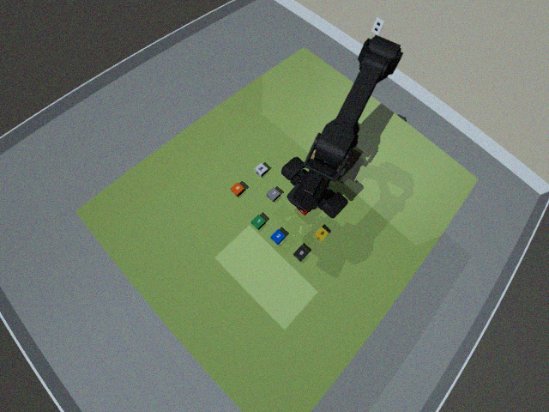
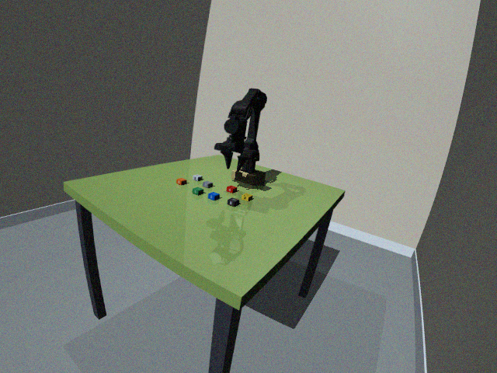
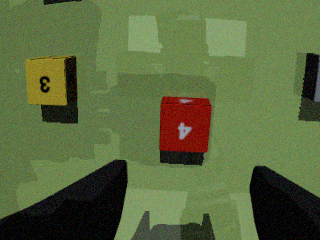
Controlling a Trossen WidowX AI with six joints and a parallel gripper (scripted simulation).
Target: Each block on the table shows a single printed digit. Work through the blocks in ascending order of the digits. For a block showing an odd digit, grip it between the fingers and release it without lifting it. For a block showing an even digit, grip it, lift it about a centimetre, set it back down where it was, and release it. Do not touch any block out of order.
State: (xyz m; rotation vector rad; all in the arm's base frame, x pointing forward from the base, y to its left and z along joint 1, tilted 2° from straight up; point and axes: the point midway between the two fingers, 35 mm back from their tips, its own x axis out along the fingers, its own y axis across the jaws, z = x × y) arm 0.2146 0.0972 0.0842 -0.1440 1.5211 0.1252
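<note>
My gripper tip is 8 cm above the red block and 1 cm past it. From my gripper tip the other things lie so: yellow block: 10 cm to the left, 8 cm below; blue block: 12 cm ahead, 8 cm below, 3 cm to the left; grey block: 10 cm to the right, 8 cm below, 5 cm ahead.
</note>
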